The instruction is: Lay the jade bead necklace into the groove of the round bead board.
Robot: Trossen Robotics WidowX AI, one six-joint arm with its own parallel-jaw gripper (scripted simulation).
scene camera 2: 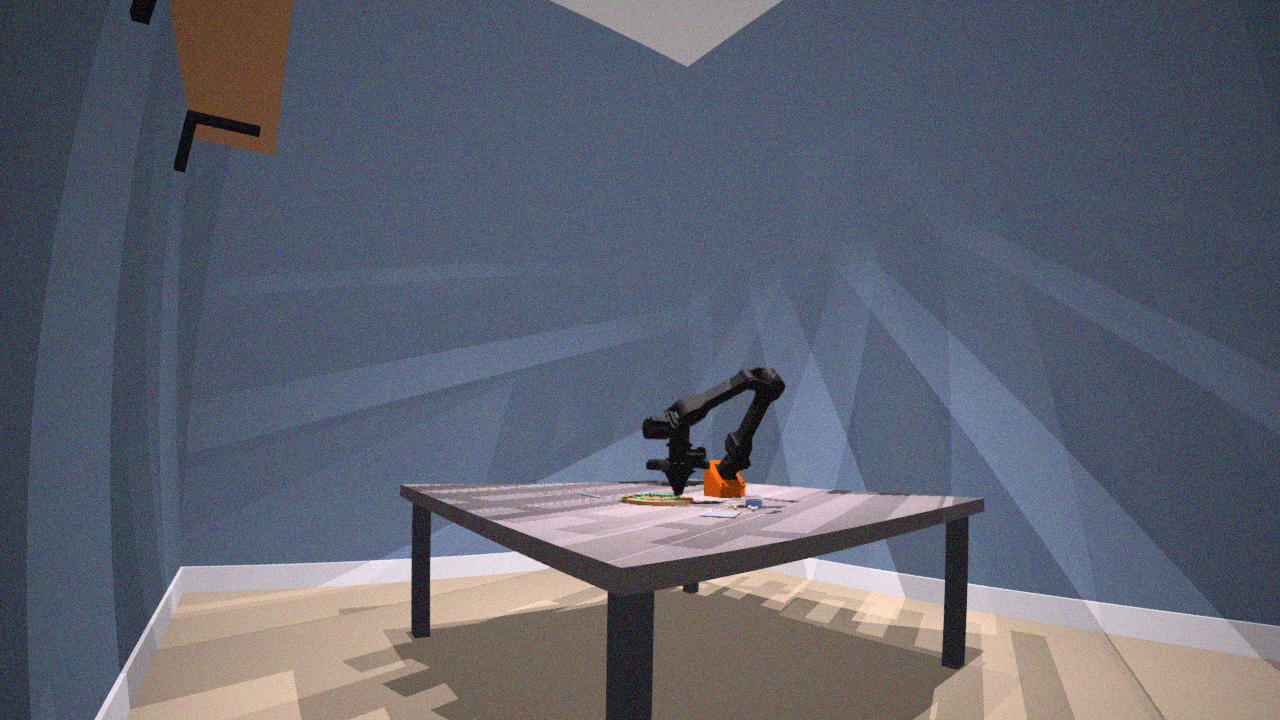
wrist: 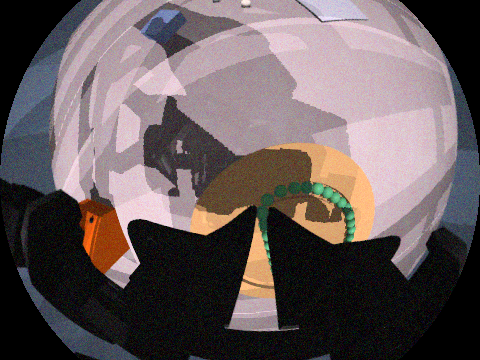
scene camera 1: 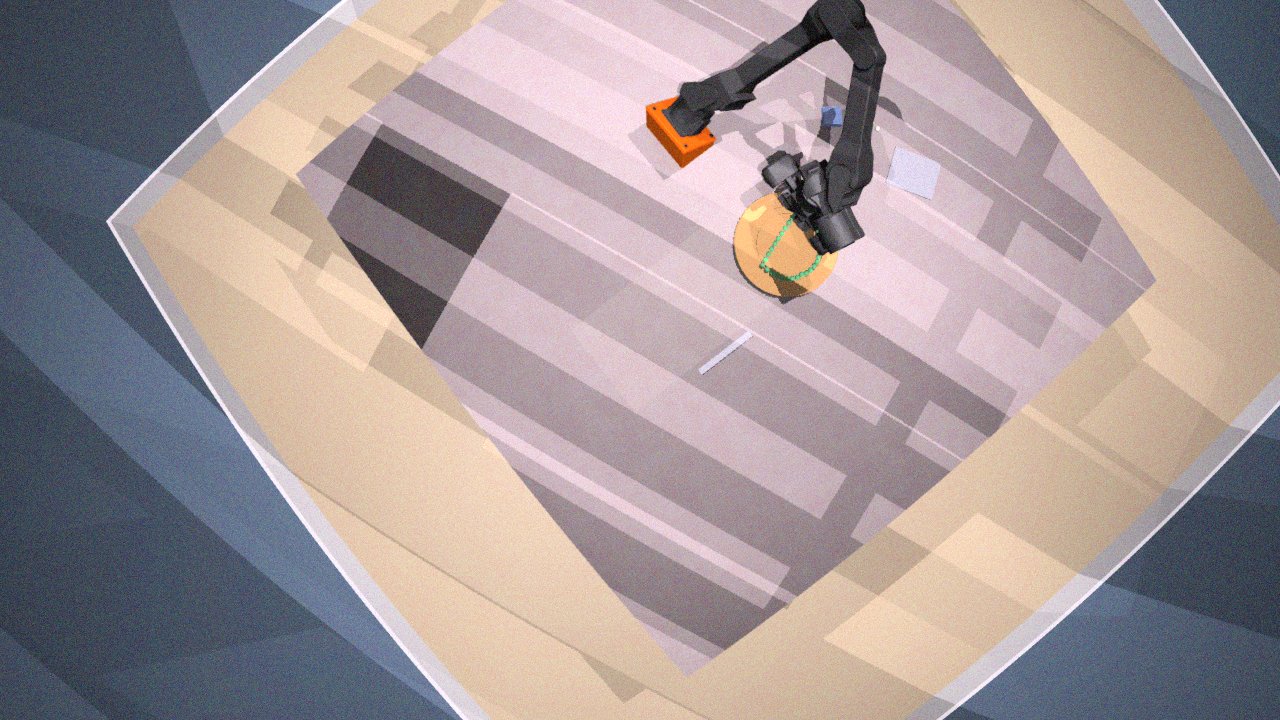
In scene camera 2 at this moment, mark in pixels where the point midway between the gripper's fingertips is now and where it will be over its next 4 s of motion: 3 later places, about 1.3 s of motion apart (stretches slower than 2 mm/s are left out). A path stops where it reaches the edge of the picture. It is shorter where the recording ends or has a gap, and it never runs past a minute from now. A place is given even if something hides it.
My gripper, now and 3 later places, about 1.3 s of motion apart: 678, 495; 680, 495; 647, 482; 643, 494
